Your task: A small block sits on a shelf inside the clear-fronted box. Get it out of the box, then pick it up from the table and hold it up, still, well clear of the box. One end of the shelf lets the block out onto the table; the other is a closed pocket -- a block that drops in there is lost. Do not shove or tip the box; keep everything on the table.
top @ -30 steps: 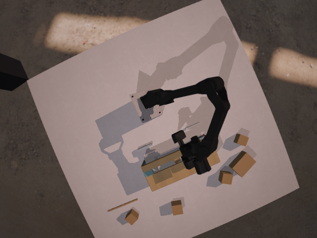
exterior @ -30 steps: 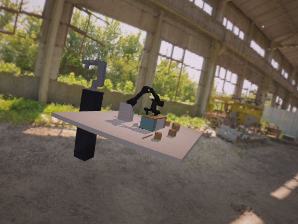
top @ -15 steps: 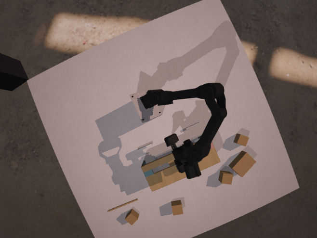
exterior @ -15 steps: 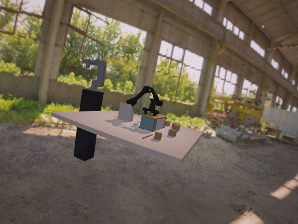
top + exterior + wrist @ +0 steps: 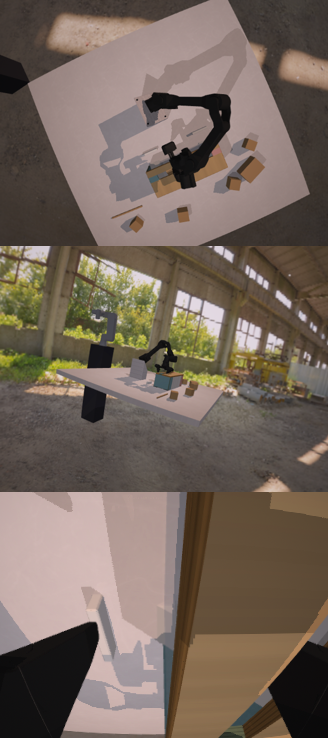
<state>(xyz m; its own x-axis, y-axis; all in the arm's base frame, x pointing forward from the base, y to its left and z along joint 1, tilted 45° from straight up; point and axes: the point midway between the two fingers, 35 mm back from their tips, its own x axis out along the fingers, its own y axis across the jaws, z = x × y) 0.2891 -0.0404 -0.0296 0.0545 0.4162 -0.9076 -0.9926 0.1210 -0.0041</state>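
The brown block is 4 cm ahead of my gripper tip and 3 cm to the right of it. Round my gripper tip: thin stick: 37 cm to the right, 16 cm ahead, 9 cm below; then box: 6 cm to the left, 4 cm ahead, 3 cm below.
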